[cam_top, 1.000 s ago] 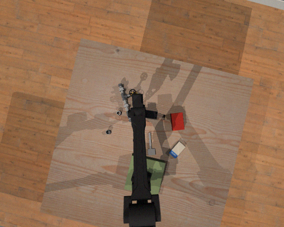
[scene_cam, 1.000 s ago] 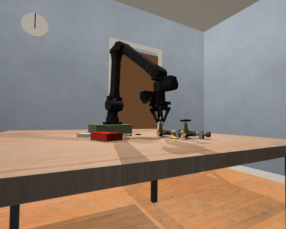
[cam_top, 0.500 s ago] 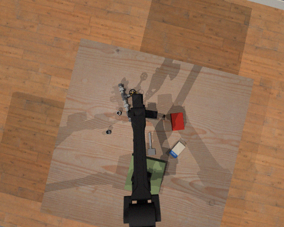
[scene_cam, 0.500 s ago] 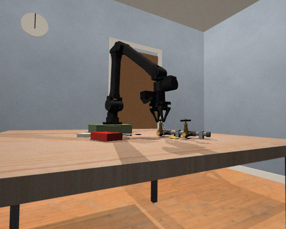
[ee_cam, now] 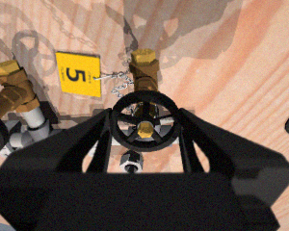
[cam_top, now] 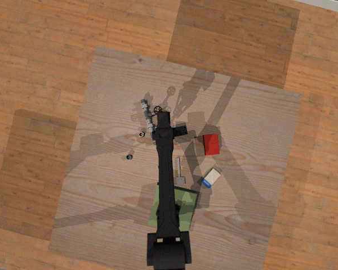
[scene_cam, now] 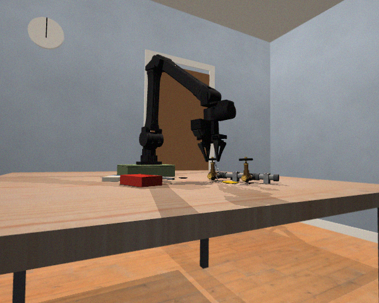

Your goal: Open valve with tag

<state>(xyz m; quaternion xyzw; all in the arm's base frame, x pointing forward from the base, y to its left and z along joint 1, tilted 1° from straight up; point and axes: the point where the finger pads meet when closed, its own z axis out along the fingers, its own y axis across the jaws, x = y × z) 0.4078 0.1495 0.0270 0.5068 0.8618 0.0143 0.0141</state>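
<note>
My hand is 8 cm above the yellow tag, 6 cm short of it and 4 cm to the right of it. The rest, counted from my hand: grey tool (20 cm behind, 16 cm to the right, 8 cm below); then red block (28 cm to the right, 7 cm below, 2 cm ahead).
</note>
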